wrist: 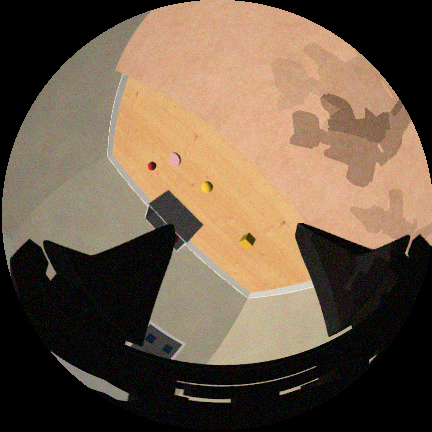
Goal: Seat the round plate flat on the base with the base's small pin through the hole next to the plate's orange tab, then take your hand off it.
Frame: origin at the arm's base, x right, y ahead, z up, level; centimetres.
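Seen in the pictures: gripper, fingertip midpoint: (237, 230).
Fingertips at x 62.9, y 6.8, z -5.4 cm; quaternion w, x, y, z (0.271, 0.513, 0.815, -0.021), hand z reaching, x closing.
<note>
A point is followed by its place in that frame.
My gripper (237, 230) {x 62.9, y 6.9, z -5.4 cm} is open, with its two black fingers wide apart in the lower half of the wrist view and no object between them. I cannot make out a round plate with an orange tab or a base with a small pin in the wrist view. The black fingers and gripper body hide the bottom of the view.
A pinkish surface (215, 75) {x 53.6, y -11.5, z -27.4 cm} with brown shadows fills the upper right. Past its edge, a wooden floor (165, 120) bears a pink disc (174, 159), a red ball (152, 166), a yellow ball (207, 186), a yellow cube (246, 241) and a dark box (175, 212) by the wall.
</note>
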